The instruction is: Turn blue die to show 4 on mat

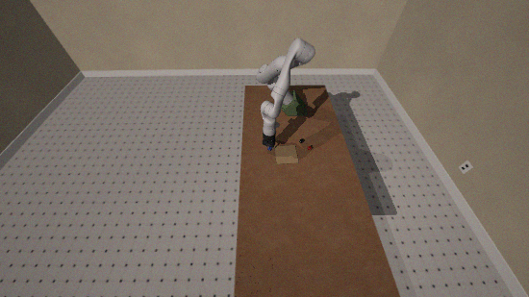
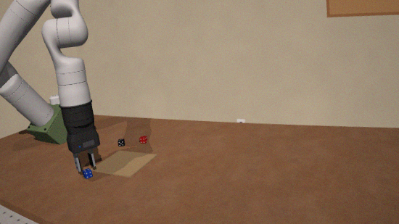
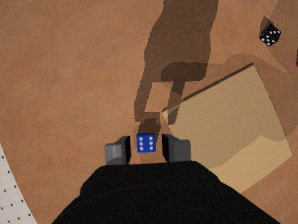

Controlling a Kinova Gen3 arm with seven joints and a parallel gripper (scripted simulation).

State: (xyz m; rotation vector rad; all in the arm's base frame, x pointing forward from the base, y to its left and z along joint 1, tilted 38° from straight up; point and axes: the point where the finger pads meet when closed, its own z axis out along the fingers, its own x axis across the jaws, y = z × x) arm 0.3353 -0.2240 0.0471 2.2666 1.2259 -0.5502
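My gripper is now 4 cm above the blue die. The rest, counted from my hand: red die 5 cm ahead, 26 cm to the left, 4 cm below; tan mat 6 cm ahead, 10 cm to the left, 4 cm below; black die 2 cm behind, 22 cm to the left, 4 cm below.
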